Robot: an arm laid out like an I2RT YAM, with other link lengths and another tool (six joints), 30 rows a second.
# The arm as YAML. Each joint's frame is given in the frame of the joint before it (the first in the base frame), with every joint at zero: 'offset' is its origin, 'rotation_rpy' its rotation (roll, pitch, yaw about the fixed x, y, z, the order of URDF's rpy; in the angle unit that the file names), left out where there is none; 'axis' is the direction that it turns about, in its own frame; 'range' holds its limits. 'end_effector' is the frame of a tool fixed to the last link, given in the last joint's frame.
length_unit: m
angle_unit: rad
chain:
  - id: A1
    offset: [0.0, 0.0, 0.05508]
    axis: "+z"
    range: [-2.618, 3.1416]
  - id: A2
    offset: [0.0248, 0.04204, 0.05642]
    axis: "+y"
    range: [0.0, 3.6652]
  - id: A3
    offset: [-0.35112, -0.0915, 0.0]
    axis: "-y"
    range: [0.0, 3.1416]
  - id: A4
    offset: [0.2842, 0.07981, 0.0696]
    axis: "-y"
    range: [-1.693, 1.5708]
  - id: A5
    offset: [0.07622, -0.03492, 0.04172]
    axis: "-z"
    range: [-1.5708, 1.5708]
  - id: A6
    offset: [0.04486, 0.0, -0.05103]
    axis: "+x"
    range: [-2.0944, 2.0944]
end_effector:
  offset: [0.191, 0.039, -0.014]
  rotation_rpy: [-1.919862, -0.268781, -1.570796]
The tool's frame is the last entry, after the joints.
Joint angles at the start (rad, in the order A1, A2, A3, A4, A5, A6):
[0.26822, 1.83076, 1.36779, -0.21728, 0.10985, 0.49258]
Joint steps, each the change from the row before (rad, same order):
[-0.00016, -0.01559, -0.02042, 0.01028, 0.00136, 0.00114]
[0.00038, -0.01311, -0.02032, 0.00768, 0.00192, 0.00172]
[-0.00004, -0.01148, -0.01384, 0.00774, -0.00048, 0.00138]
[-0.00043, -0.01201, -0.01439, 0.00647, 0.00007, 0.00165]
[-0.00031, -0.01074, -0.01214, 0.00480, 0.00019, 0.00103]
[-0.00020, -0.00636, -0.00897, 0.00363, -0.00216, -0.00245]
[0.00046, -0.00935, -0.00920, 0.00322, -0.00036, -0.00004]
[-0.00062, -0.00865, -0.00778, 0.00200, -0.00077, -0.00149]
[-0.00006, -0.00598, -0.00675, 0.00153, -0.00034, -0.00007]
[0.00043, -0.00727, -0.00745, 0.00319, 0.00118, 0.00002]
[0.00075, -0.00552, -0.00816, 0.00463, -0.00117, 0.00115]
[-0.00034, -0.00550, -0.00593, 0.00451, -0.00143, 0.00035]
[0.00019, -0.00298, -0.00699, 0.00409, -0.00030, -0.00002]
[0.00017, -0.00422, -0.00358, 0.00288, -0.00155, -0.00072]
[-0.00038, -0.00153, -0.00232, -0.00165, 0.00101, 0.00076]
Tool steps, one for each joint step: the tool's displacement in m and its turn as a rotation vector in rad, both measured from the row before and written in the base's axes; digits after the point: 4 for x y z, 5 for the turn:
[-0.0042, -0.0016, 0.0013, 0.00151, -0.00537, -0.00193]
[-0.0046, -0.0015, -0.0008, 0.00031, -0.00060, -0.00219]
[-0.0029, -0.0007, 0.0016, 0.00279, -0.00497, -0.00052]
[-0.0032, -0.0012, 0.0013, 0.00233, -0.00379, -0.00150]
[-0.0029, -0.0011, 0.0012, 0.00160, -0.00321, -0.00109]
[-0.0023, -0.0002, -0.0001, -0.00038, -0.00088, 0.00300]
[-0.0026, -0.0003, 0.0015, 0.00107, -0.00320, 0.00077]
[-0.0023, -0.0008, 0.0015, 0.00004, -0.00280, 0.00089]
[-0.0019, -0.0005, 0.0003, 0.00034, -0.00069, 0.00025]
[-0.0019, -0.0005, 0.0011, 0.00012, -0.00309, -0.00052]
[-0.0018, 0.0003, 0.0001, 0.00212, -0.00161, 0.00099]
[-0.0012, -0.0002, 0.0012, 0.00219, -0.00367, 0.00059]
[-0.0013, -0.0002, -0.0010, 0.00018, -0.00003, 0.00044]
[-0.0009, 0.0003, 0.0013, 0.00126, -0.00323, 0.00184]
[-0.0009, -0.0007, -0.0007, -0.00062, 0.00227, -0.00164]

